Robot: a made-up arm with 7 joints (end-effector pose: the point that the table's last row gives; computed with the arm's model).
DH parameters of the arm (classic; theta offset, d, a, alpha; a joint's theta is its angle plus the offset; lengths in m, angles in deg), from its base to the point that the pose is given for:
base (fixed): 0 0.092 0 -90
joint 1: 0 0.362 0.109 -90
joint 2: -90 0.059 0.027 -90
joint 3: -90 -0.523 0.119 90
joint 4: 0 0.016 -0.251 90
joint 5: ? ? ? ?
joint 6: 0 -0.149 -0.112 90
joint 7: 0 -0.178 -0.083 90
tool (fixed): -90 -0.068 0 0
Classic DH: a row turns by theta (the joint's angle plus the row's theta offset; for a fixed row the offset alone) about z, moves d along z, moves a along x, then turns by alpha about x.
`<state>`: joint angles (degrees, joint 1 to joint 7).
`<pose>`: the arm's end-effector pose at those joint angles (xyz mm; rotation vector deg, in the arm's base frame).
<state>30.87 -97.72 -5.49 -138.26 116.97 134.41 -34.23</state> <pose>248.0 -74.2 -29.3 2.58 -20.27 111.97</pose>
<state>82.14 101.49 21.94 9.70 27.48 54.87 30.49</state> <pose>212.5 931.4 -207.9 127.08 -44.47 114.48</pose>
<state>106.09 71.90 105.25 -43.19 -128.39 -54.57 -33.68</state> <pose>-432.8 296.4 79.5 77.62 -140.87 -58.03</pose>
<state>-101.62 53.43 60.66 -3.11 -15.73 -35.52 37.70</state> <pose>-295.6 415.0 -84.9 46.29 -139.74 -1.55</pose>
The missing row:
joint 5: -90 -0.05 0.392 -90
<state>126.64 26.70 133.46 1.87 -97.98 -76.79 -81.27</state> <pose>-260.5 220.4 799.9 54.85 -133.94 0.48</pose>
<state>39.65 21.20 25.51 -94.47 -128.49 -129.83 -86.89</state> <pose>-137.4 50.8 -269.6 138.03 -81.77 -13.56</pose>
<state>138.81 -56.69 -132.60 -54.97 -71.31 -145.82 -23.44</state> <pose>-292.5 629.5 387.3 -94.19 -75.95 -88.73</pose>
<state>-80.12 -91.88 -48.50 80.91 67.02 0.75 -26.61</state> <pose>63.4 -186.2 14.3 29.79 132.60 -59.54</pose>
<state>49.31 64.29 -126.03 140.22 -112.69 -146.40 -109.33</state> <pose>54.6 1009.1 938.6 -32.56 -44.47 -61.36</pose>
